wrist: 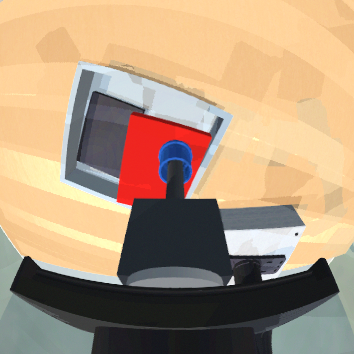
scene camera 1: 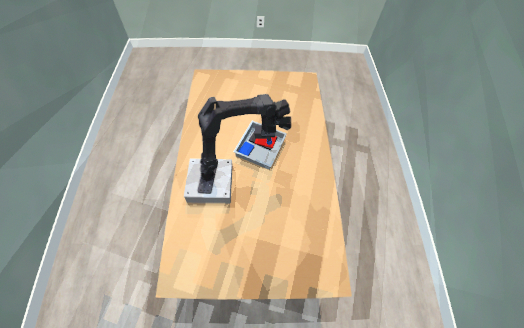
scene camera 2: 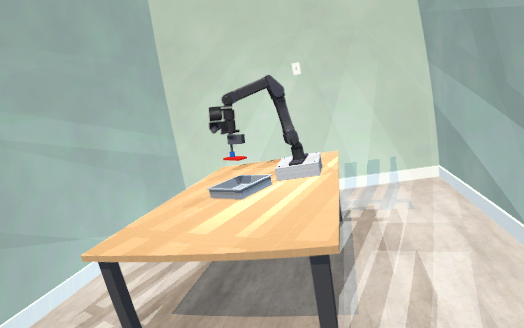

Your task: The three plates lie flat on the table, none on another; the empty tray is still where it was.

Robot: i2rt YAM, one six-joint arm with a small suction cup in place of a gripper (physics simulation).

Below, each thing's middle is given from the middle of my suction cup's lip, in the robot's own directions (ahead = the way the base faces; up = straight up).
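Labels:
Relative to the red plate [wrist: 139, 177], my suction cup is 20 mm above, 20 mm past and 20 mm to the right. The grey tray [scene camera 2: 241, 186] lies 150 mm below my suction cup, 70 mm to the left of it and 50 mm behind it; the dark plate [wrist: 101, 144] lies 170 mm below the suction cup, 130 mm to the left of it and 40 mm behind it. Going by their middles, of the things named here the red plate is the nearest to my suction cup and the dark plate the farthest from it.

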